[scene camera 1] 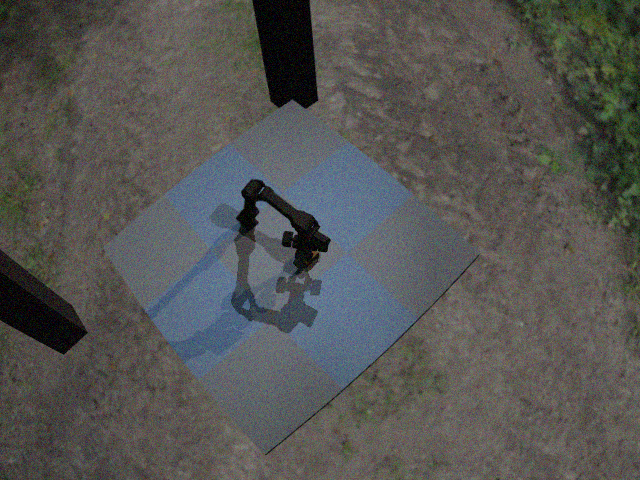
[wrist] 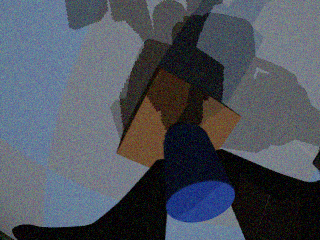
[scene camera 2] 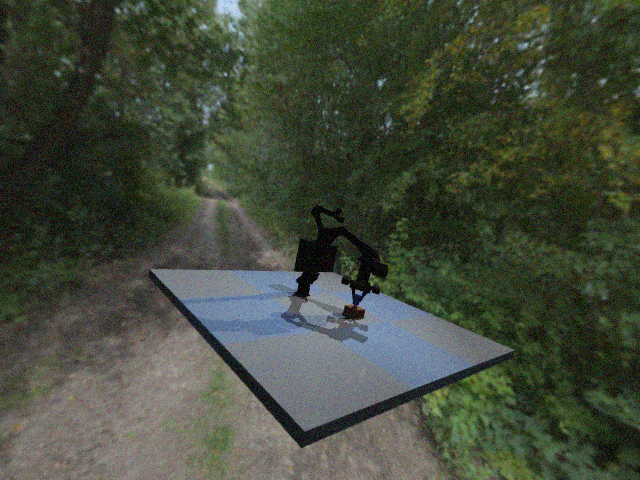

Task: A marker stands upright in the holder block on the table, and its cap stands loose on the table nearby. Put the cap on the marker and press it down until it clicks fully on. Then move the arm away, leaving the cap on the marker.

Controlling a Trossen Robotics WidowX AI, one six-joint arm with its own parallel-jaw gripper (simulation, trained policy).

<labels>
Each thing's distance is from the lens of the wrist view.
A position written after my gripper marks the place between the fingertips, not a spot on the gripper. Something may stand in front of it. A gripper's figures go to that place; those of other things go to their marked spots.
my gripper (wrist: 190, 161): 10 cm
blue cap (wrist: 197, 187): 6 cm
</labels>
